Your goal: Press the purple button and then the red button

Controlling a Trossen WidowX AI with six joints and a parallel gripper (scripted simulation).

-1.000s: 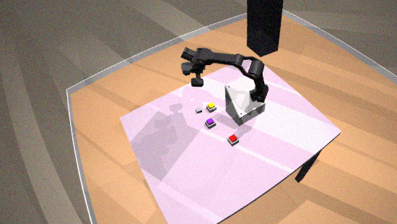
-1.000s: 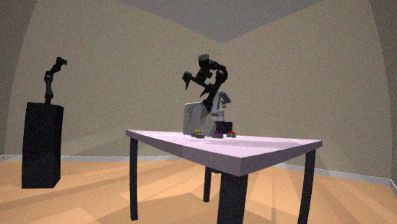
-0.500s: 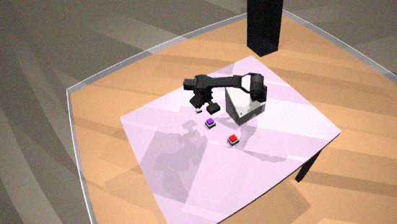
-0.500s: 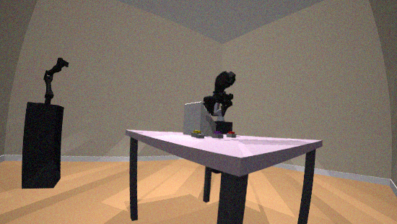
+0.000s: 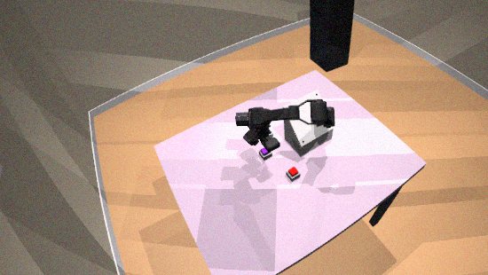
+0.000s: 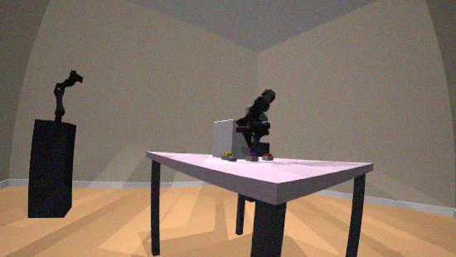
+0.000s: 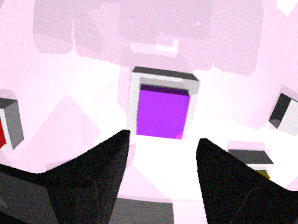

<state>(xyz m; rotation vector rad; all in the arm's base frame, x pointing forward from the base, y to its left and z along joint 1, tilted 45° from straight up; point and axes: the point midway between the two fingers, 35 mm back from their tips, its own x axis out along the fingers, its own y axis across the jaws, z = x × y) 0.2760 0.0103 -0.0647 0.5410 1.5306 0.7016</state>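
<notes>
The purple button is 40 mm below my gripper tip. The rest, counted from my gripper tip: block 130 mm to the right, 60 mm below, 10 mm ahead; yellow button 100 mm to the right, 60 mm behind, 40 mm below; red button 170 mm to the left, 50 mm behind, 40 mm below.
</notes>
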